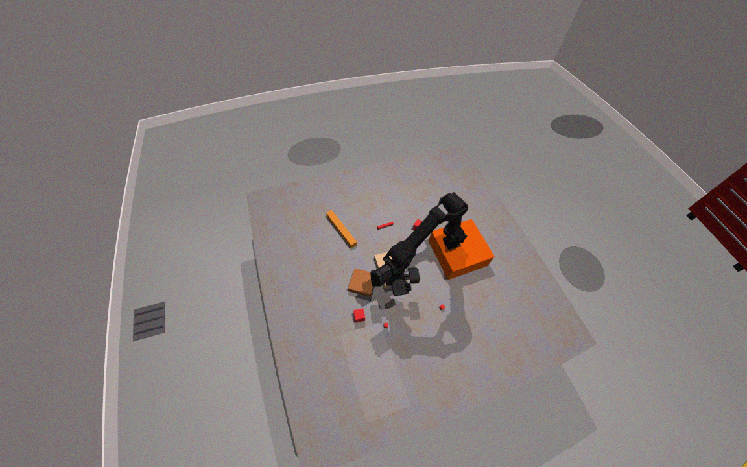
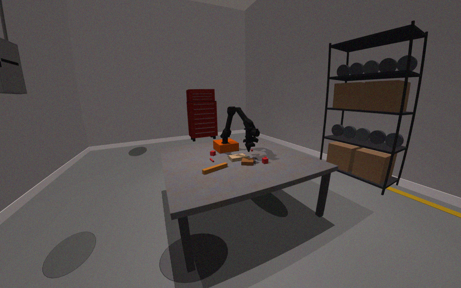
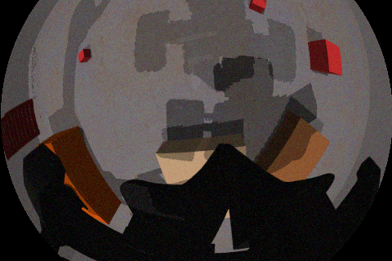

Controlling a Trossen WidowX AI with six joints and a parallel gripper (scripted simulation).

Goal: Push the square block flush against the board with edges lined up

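My gripper tip is 3 cm past the board, 9 cm to the left of it and 5 cm above it. Also, from my gripper tip: brown square block 11 cm ahead, 7 cm to the right, 5 cm below; thin red strip 9 cm behind, 33 cm to the right, 5 cm below; long orange bar 12 cm ahead, 36 cm to the right, 5 cm below.
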